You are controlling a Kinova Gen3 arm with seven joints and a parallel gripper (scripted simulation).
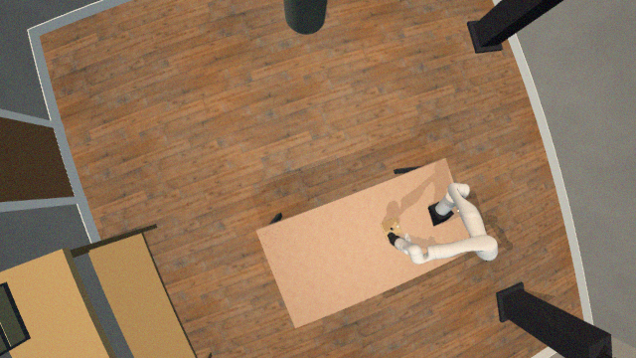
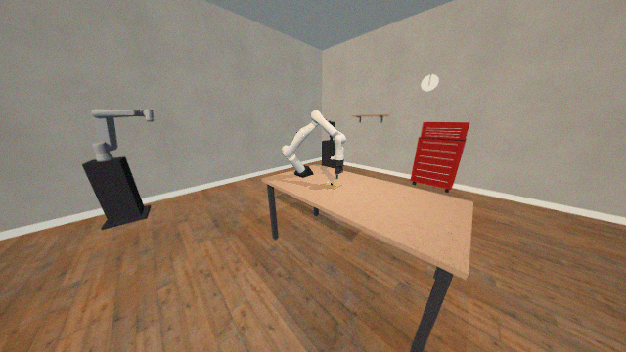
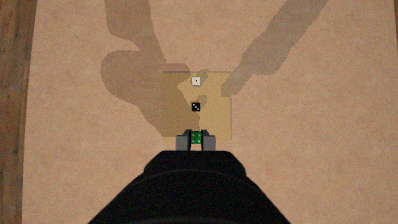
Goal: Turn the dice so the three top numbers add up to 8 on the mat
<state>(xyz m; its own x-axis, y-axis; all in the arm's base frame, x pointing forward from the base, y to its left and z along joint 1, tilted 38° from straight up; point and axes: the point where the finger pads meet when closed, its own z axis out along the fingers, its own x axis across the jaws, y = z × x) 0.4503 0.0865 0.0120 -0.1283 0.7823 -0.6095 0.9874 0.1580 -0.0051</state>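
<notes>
My hand is 50 mm past the black die, 10 mm to the left of it and 80 mm above it. Round my hand: green die 10 mm below; then tan mat 50 mm behind, 10 mm to the right, 90 mm below; then white die 100 mm behind, 10 mm to the right, 80 mm below.
</notes>
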